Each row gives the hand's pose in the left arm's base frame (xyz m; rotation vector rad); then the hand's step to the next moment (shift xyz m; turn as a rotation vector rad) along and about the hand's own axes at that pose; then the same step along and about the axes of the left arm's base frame.
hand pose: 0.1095 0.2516 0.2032 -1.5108 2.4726 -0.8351
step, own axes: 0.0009 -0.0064 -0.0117 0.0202 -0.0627 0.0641
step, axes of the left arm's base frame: 0.0001 0.0016 0.0133 0.0635 -0.0640 -0.0180
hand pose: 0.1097 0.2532 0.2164 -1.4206 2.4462 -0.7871
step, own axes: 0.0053 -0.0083 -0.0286 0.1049 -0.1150 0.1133
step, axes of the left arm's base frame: -0.0088 0.0020 0.0289 0.0797 -0.1737 -0.0235
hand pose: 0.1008 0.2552 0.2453 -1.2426 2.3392 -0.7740
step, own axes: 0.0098 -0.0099 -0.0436 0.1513 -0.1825 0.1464
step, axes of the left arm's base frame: -0.0234 -0.0001 0.0393 0.1159 -0.2532 -0.0103
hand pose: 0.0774 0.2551 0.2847 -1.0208 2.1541 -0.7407
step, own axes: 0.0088 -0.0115 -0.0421 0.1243 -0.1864 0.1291
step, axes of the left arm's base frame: -0.0302 -0.0043 0.0324 0.1184 -0.2296 0.0116
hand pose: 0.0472 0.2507 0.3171 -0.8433 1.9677 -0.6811
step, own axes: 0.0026 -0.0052 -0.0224 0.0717 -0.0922 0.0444
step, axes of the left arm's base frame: -0.0189 -0.0021 0.0131 0.0376 -0.1187 0.0099
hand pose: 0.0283 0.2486 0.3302 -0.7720 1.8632 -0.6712
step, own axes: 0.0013 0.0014 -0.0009 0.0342 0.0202 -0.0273
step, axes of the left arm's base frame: -0.0016 0.0000 -0.0014 -0.0406 -0.0096 -0.0240
